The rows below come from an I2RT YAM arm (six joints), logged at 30 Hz.
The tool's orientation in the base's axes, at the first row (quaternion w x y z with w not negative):
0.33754, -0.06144, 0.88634, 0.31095
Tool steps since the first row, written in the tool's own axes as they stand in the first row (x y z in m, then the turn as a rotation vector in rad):
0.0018, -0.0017, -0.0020, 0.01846, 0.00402, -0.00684
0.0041, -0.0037, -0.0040, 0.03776, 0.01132, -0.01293
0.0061, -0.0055, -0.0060, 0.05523, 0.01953, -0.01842
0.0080, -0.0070, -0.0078, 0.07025, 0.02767, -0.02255
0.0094, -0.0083, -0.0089, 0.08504, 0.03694, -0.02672
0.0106, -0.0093, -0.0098, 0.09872, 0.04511, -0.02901
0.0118, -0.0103, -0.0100, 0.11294, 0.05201, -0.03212
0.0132, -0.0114, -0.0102, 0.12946, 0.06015, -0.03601
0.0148, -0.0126, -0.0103, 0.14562, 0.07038, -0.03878
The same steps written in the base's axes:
-0.0020, -0.0024, -0.0009, -0.01923, 0.00102, -0.00574
-0.0042, -0.0049, -0.0022, -0.03972, 0.00520, -0.01078
-0.0063, -0.0073, -0.0032, -0.05877, 0.01027, -0.01454
-0.0083, -0.0094, -0.0041, -0.07517, 0.01584, -0.01756
-0.0095, -0.0110, -0.0051, -0.09176, 0.02227, -0.01984
-0.0106, -0.0122, -0.0058, -0.10611, 0.02882, -0.02306
-0.0113, -0.0130, -0.0070, -0.12093, 0.03393, -0.02679
-0.0122, -0.0138, -0.0083, -0.13833, 0.03980, -0.03091
-0.0131, -0.0147, -0.0099, -0.15550, 0.04796, -0.03438

